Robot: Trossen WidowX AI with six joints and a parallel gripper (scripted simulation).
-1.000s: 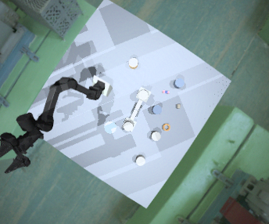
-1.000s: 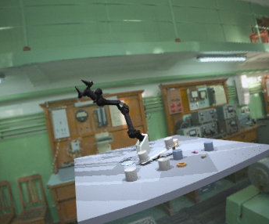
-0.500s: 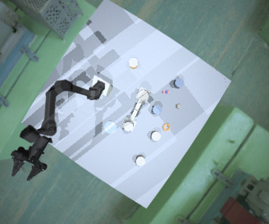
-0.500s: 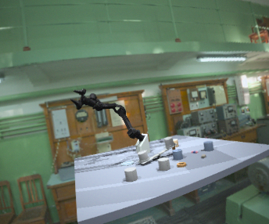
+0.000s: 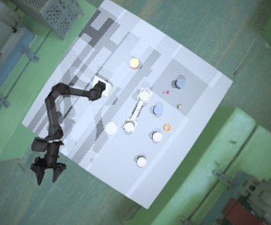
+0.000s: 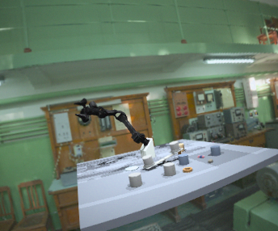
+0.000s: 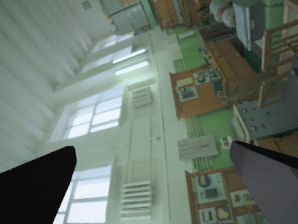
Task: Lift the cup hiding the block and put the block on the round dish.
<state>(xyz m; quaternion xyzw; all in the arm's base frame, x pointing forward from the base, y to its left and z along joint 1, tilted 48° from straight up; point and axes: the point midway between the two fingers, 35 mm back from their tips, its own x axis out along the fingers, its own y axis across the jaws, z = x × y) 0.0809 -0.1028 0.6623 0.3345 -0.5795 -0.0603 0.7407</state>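
Now: gripper tip 250 mm short of the pale green block, 410 mm to the right of it and 480 mm above it. Also, from my gripper tip: white cup (250 mm ahead, 680 mm to the left, 410 mm below); round pale-blue dish (120 mm ahead, 320 mm to the left, 520 mm below); yellow cylinder (80 mm ahead, 840 mm to the left, 480 mm below).
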